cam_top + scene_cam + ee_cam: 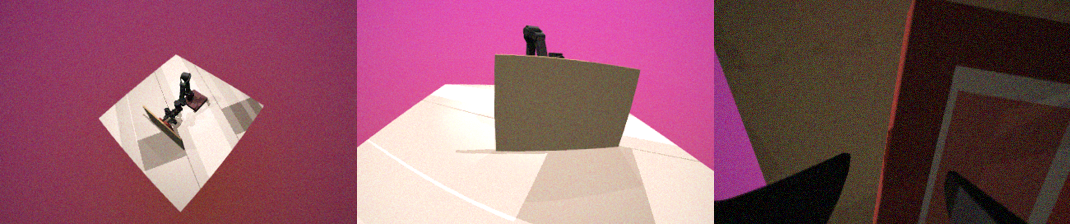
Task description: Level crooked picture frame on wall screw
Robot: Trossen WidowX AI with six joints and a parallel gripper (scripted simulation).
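Now: the picture frame 5 cm below my gripper tip and 2 cm to the left of it. From my gripper tip the other things lie so: wall panel: 6 cm below, 2 cm ahead, 1 cm to the left.
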